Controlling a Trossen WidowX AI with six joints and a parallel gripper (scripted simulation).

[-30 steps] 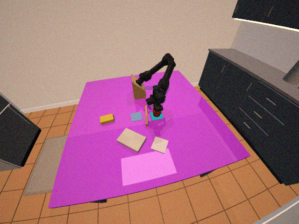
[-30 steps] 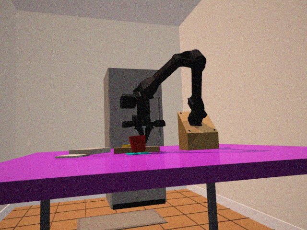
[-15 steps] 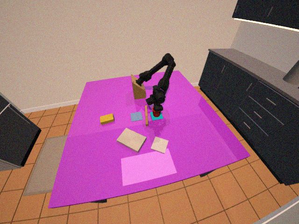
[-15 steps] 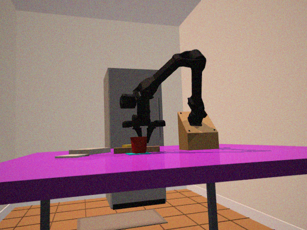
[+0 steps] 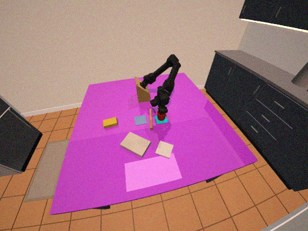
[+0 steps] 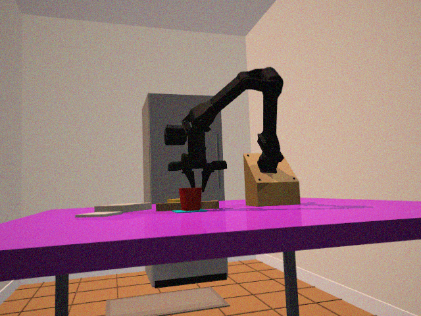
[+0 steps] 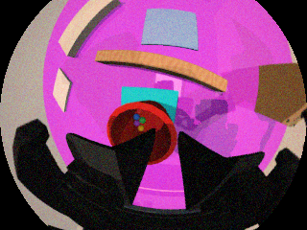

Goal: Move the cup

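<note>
The red cup lies 3 cm ahead of my gripper tip and 2 cm below it. Round my gripper tip: wooden bar 8 cm to the right, 6 cm below, 3 cm ahead; then yellow block 42 cm to the right, 4 cm below, 3 cm ahead; then blue-grey pad 17 cm to the right, 7 cm below, 2 cm ahead.
</note>
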